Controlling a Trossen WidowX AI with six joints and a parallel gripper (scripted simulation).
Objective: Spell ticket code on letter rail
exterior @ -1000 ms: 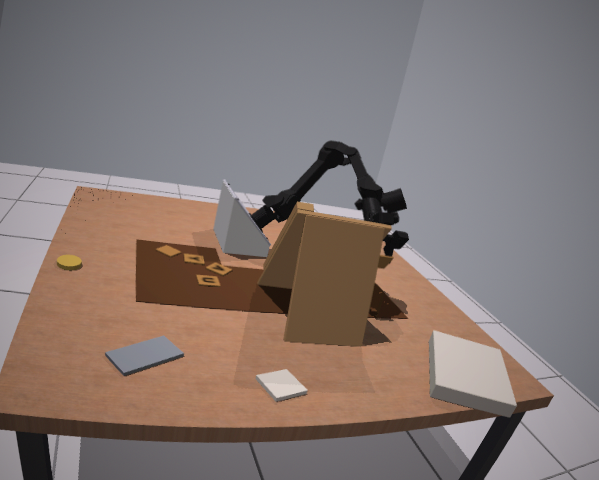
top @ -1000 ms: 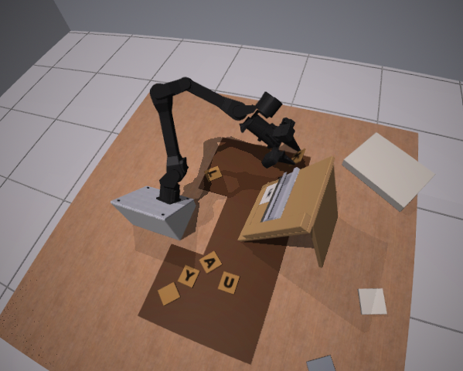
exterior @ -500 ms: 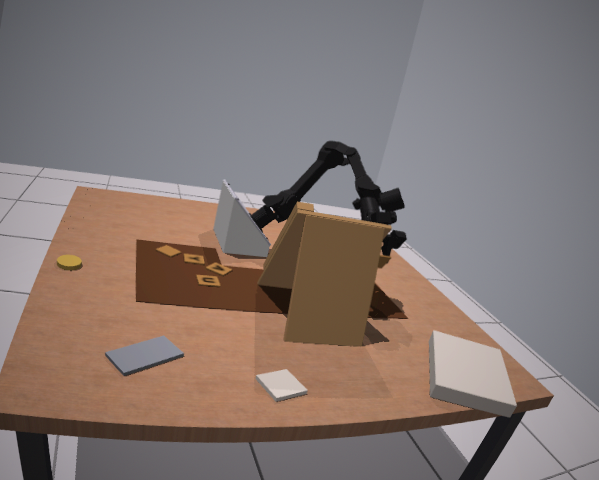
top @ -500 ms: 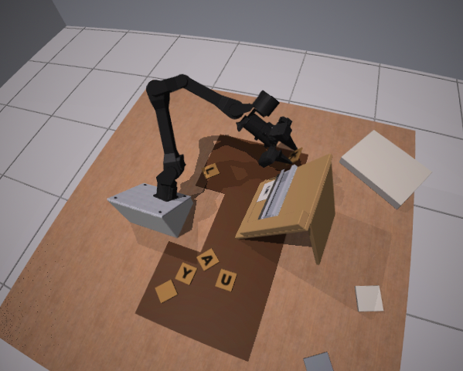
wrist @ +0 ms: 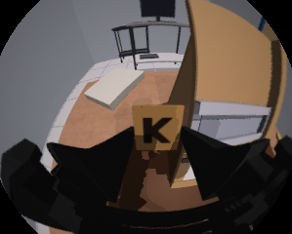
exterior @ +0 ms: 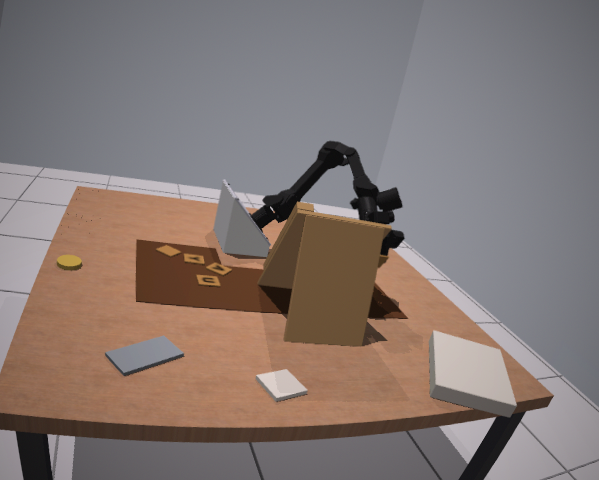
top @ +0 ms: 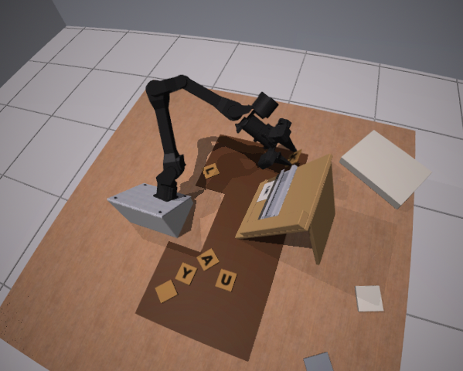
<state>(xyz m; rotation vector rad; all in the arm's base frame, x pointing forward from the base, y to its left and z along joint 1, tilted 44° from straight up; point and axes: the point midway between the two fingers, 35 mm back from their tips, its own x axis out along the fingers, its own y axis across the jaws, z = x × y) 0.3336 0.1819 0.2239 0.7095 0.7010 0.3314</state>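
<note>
My gripper tip is 11 cm to the left of the white ticket, 8 cm above it and 5 cm past it. From my gripper tip the other things lie so: dark brown mat: 26 cm to the right, 15 cm below, 15 cm behind; small white pad: 38 cm ahead, 29 cm to the right, 15 cm below; white slab: 31 cm ahead, 21 cm to the left, 14 cm below.
</note>
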